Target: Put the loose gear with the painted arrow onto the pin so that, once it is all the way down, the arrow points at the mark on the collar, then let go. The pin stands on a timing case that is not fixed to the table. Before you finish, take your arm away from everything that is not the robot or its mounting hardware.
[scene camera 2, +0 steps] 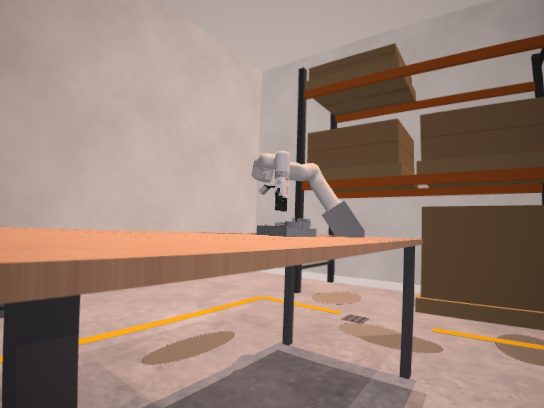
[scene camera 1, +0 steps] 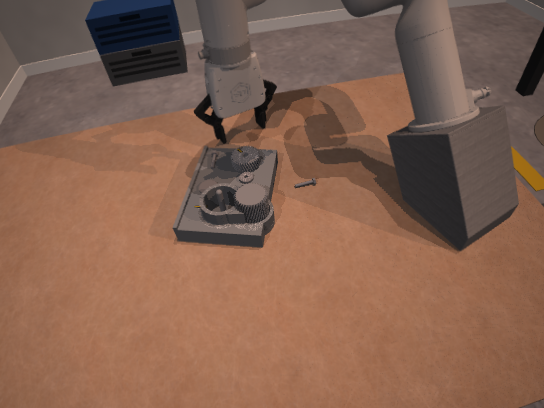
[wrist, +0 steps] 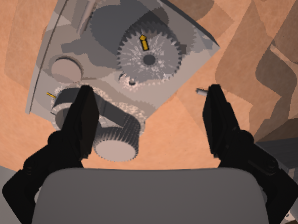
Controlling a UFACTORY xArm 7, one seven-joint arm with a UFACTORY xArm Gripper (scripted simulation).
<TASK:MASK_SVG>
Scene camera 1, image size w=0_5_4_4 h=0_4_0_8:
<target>my gripper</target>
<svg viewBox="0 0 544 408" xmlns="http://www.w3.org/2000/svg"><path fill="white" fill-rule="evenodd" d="M252 50L247 59L235 64L218 65L210 63L207 59L205 60L207 96L196 107L194 114L206 124L213 126L216 138L220 139L223 144L227 142L224 127L222 126L223 118L228 118L254 108L256 123L261 128L266 128L267 106L272 100L277 86L273 82L263 79L257 55ZM209 107L213 109L211 116L205 114L205 111Z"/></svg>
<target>grey timing case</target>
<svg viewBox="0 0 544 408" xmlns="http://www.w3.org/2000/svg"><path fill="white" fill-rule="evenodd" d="M204 146L173 225L178 241L263 247L265 235L273 229L275 224L274 207L271 199L278 165L277 150L257 149L260 152L260 166L256 170L251 171L254 177L253 181L244 184L239 180L239 176L243 172L236 171L232 166L231 153L235 149L208 148L208 146ZM217 182L217 184L210 186L202 194L200 193L199 185L206 180ZM217 151L218 155L215 159L214 168L211 168L212 151Z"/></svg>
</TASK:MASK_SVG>
